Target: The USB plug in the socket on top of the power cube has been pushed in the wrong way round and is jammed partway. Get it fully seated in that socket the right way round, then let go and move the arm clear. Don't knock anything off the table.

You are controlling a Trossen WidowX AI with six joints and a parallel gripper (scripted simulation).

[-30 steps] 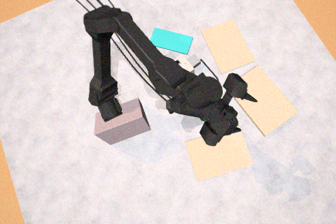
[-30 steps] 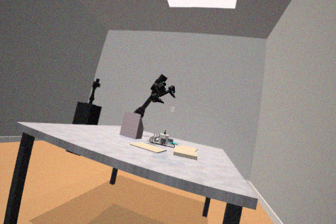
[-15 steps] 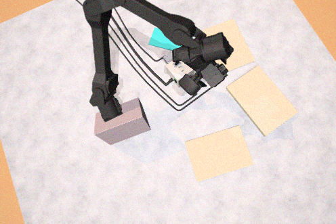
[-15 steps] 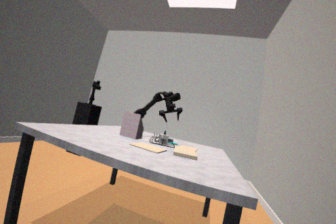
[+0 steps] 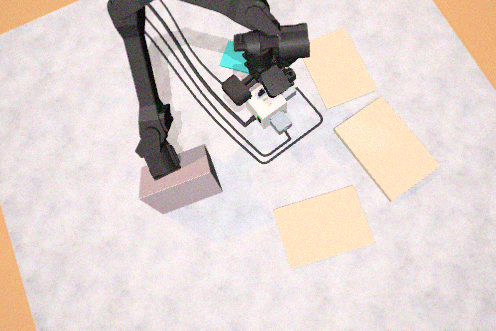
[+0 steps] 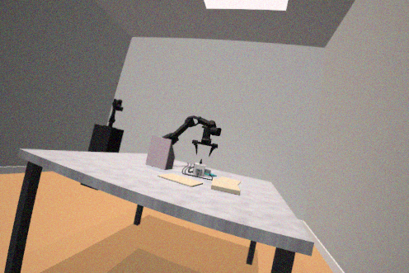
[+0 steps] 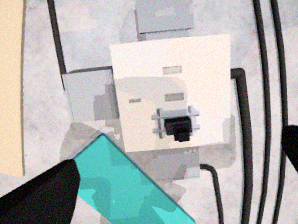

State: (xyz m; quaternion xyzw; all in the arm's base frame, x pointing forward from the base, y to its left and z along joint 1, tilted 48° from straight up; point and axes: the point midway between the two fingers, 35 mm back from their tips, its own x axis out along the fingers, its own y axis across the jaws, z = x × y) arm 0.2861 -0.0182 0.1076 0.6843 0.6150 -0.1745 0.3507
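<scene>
Now: the USB plug 5 cm below my gripper tip, 1 cm to the left of it and 1 cm behind it. From my gripper tip the other things lie so: USB socket: 7 cm below, 1 cm to the left, 1 cm behind; cyan flat piece: 14 cm to the left, 13 cm below, 3 cm ahead.
</scene>
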